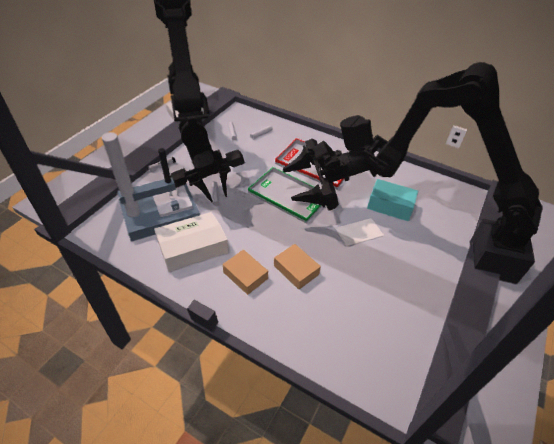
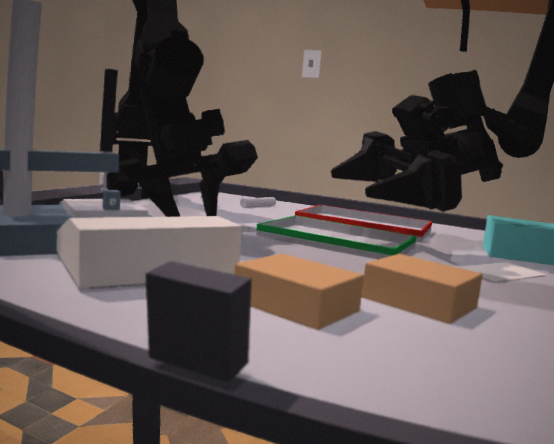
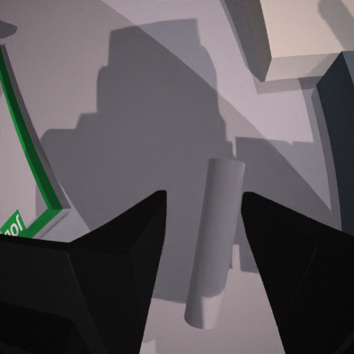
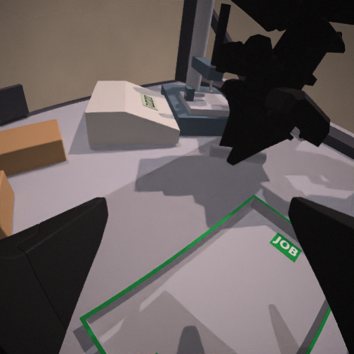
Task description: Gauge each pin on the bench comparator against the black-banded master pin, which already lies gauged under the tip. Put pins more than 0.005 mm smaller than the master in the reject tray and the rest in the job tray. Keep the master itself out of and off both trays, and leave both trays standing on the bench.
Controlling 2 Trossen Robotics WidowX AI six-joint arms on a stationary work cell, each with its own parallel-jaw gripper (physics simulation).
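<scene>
My left gripper (image 1: 218, 198) (image 2: 192, 215) (image 3: 204, 200) points down, part-open and empty. A plain grey pin (image 3: 215, 240) (image 1: 215, 191) lies on the bench below and between its fingers. Two other pins (image 1: 233, 130) (image 1: 261, 132) lie at the back. The blue comparator (image 1: 140, 220) (image 2: 27, 237) (image 4: 200, 125) stands at the left; the master pin is too small to make out at its tip. The green job tray (image 1: 278, 204) (image 2: 325, 240) (image 3: 33, 150) (image 4: 170, 256) and red reject tray (image 1: 291, 154) (image 2: 360, 224) stand on the bench. My right gripper (image 1: 290, 184) (image 2: 350, 182) (image 4: 200, 206) is wide open, empty, above the job tray.
A cream display box (image 1: 192, 245) (image 2: 155, 250) stands in front of the comparator. Two orange blocks (image 1: 245, 271) (image 1: 297, 266) are nearer the front edge. A teal block (image 1: 393, 200) and a white card (image 1: 360, 231) lie right of the trays. A dark block (image 2: 198, 320) is at the front edge.
</scene>
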